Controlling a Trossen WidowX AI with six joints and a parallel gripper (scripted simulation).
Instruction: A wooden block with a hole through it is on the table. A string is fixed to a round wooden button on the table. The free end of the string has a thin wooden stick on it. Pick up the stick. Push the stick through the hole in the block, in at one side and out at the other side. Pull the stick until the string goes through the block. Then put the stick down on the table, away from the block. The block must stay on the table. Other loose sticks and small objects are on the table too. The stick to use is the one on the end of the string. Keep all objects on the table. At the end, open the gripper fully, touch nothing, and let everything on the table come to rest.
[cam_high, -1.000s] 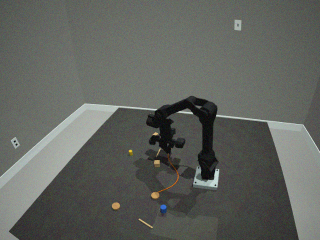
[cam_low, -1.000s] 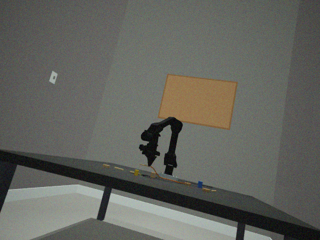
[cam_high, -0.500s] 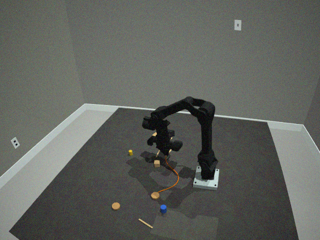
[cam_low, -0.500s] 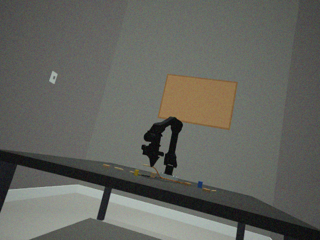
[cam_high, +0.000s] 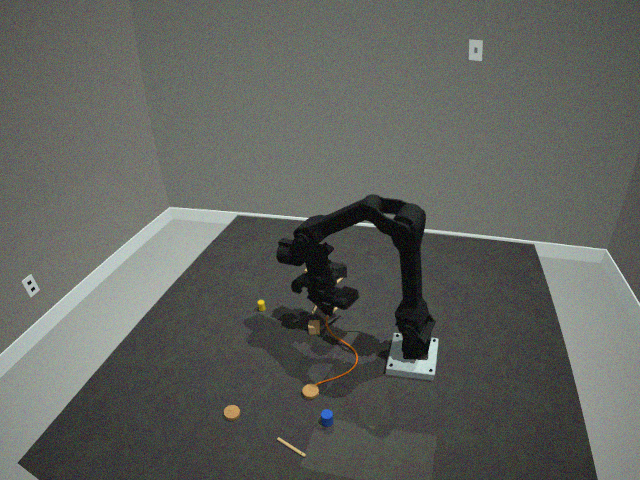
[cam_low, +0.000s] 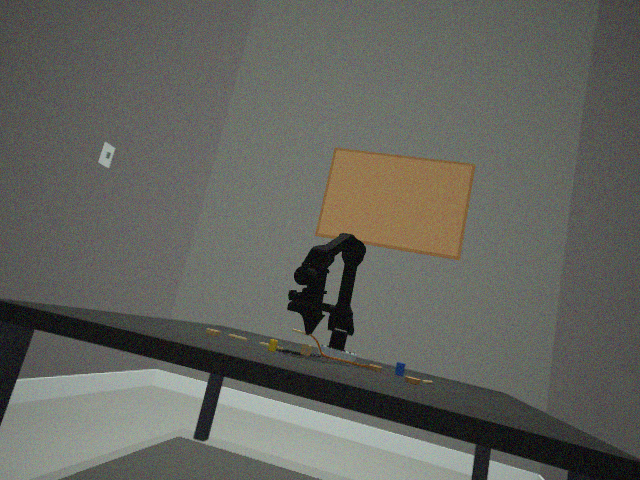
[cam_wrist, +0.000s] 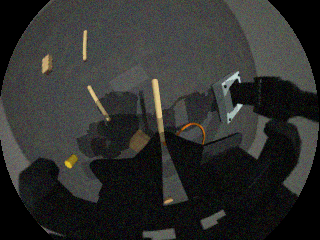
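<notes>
Now: the yellow cylinder 220 mm ahead of my gripper tip, 60 mm to the right of it and 40 mm below it. Round my gripper tip: blue cylinder (300 mm to the left, 40 mm below, 40 mm behind).
</notes>
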